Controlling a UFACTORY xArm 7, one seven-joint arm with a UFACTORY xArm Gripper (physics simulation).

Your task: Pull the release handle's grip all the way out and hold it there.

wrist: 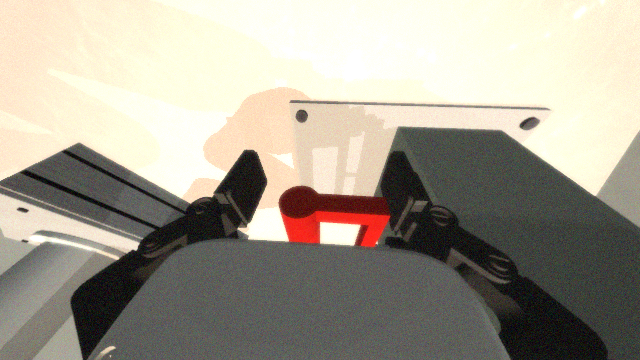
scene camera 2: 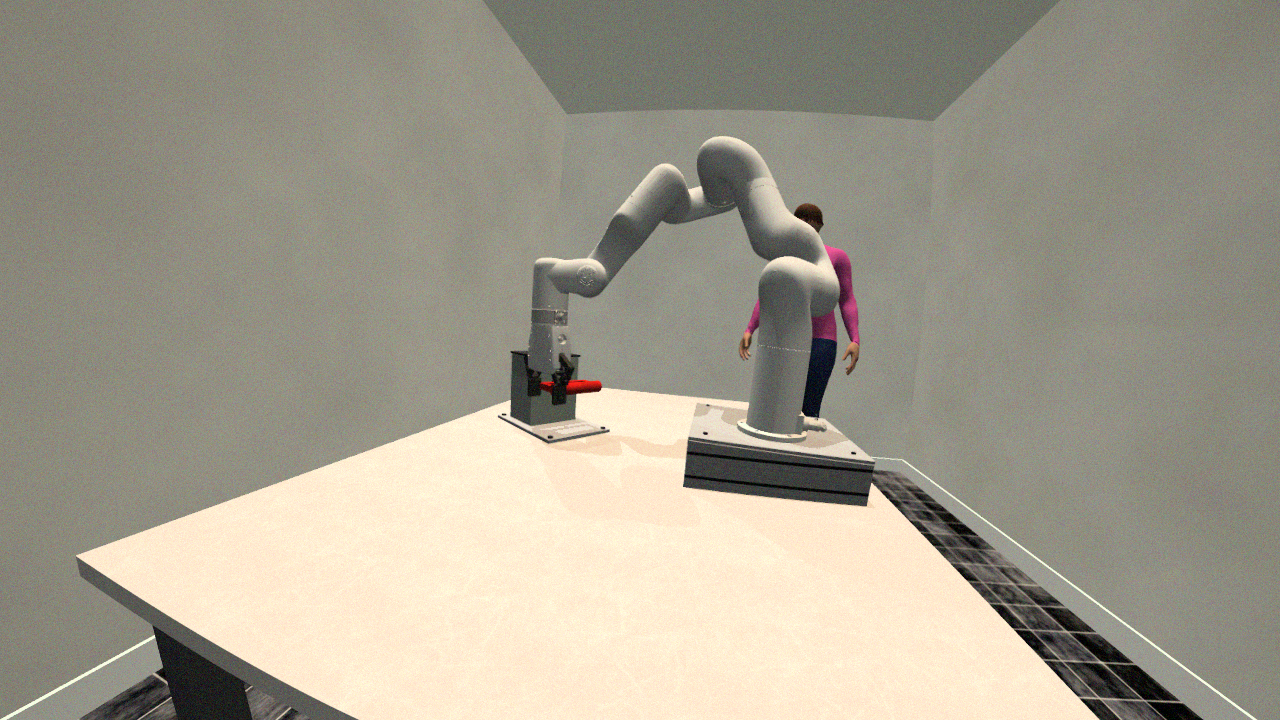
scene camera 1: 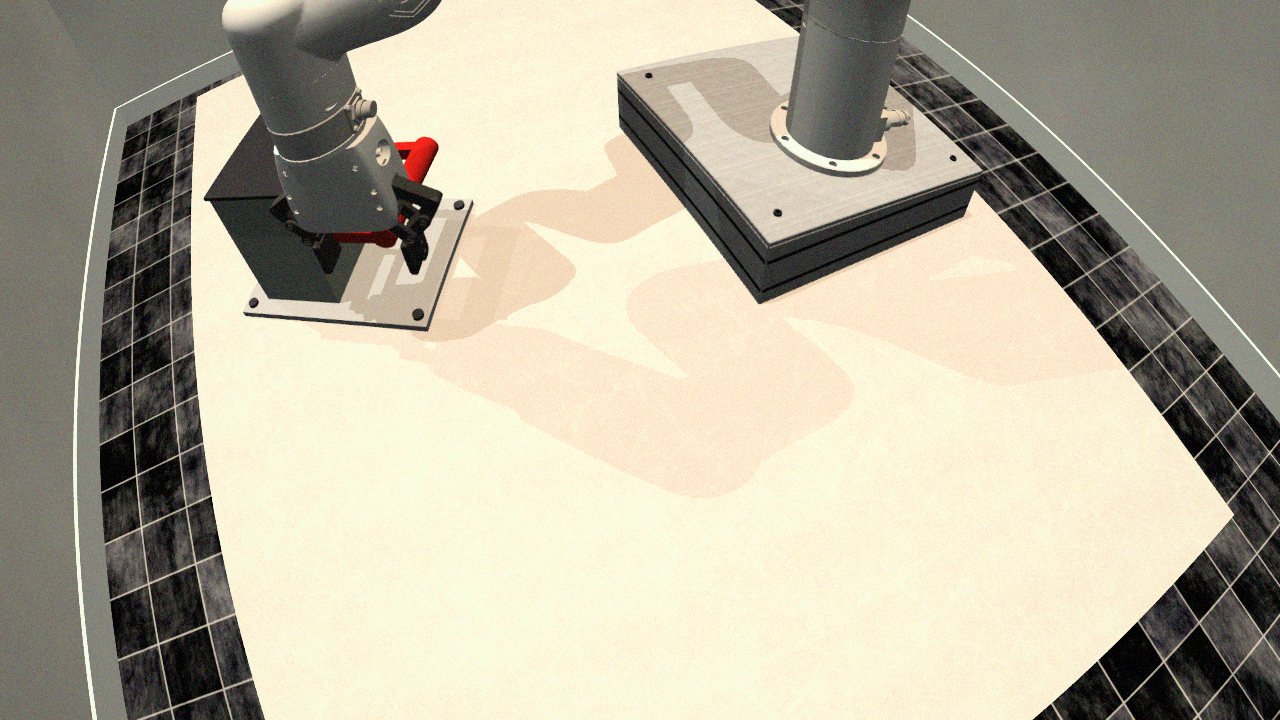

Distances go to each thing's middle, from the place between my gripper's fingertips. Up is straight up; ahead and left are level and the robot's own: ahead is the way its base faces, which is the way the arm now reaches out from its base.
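With my gripper 8 cm above the pale base plate [scene camera 1: 381, 292], I am also 10 cm to the left of the plate and 4 cm short of it.
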